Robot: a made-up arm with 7 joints. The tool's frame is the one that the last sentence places. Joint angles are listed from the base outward.
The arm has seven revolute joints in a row. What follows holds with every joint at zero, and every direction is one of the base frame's. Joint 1 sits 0.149 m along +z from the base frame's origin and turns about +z. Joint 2 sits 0.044 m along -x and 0.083 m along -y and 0.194 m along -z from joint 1 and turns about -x. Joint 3 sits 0.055 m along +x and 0.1 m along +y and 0.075 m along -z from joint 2 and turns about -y. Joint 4 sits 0.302 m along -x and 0.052 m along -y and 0.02 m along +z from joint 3 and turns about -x. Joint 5 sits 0.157 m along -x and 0.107 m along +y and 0.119 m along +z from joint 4 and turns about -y. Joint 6 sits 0.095 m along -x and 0.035 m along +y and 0.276 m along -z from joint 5 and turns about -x. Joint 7 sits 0.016 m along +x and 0.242 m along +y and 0.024 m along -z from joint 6 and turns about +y. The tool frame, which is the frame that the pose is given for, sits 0.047 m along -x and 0.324 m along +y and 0.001 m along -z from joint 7; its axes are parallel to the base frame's.
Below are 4 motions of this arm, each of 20 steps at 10 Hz.
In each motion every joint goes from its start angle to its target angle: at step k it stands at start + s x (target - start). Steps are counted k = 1, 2, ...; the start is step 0. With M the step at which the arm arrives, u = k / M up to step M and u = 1 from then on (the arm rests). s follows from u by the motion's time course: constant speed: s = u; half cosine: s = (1 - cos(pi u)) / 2; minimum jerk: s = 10 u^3 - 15 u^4 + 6 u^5.
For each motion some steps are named. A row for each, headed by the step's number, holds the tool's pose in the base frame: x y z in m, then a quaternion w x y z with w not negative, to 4 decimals.
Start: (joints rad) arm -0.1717 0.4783 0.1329 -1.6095 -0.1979 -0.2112 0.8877
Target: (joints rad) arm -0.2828 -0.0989 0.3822 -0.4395 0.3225 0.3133 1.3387
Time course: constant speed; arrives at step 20
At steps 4, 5, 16, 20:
4: -0.6120 0.4605 0.3351 0.7813 0.4550 0.3434 0.2543
5: -0.6019 0.4975 0.3063 0.7981 0.4339 0.3421 0.2404
16: -0.3230 0.7878 -0.0511 0.9215 0.2293 0.3133 0.0076
20: -0.1567 0.8142 -0.1689 0.9320 0.1756 0.2982 -0.1079

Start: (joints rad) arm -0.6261 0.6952 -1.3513 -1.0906 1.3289 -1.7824 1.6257
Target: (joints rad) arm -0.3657 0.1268 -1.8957 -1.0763 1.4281 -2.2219 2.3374
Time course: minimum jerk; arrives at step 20
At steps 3, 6, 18, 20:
3: 0.1090 0.2836 0.5027 0.8467 0.5315 0.0038 0.0232
6: 0.0888 0.2217 0.5297 0.8234 0.5623 0.0278 0.0710
18: 0.0407 -0.1694 0.5307 0.6253 0.6622 0.1482 0.3854
20: 0.0410 -0.1731 0.5293 0.6228 0.6624 0.1491 0.3887

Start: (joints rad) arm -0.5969 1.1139 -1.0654 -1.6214 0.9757 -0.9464 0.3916
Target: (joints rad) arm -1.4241 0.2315 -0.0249 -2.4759 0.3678 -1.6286 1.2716
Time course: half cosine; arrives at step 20
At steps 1, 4, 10, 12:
1: 0.3980 0.3928 0.3794 0.6850 0.2641 -0.4618 -0.4978
4: 0.2833 0.3843 0.4723 0.6482 0.3614 -0.4871 -0.4604
10: -0.3288 0.4052 0.4895 0.4287 0.6144 -0.6528 -0.1121
12: -0.4906 0.4643 0.3133 0.3438 0.6030 -0.7161 0.0733

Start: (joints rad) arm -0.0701 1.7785 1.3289 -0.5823 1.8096 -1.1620 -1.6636
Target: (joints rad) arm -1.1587 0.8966 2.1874 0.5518 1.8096 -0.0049 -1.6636
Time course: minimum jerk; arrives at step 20
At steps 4, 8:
4: -0.4573 -0.7376 -0.3895 0.0849 -0.8494 0.2383 -0.4631
8: -0.3946 -0.5199 -0.7026 0.2570 -0.6998 0.3679 -0.5558

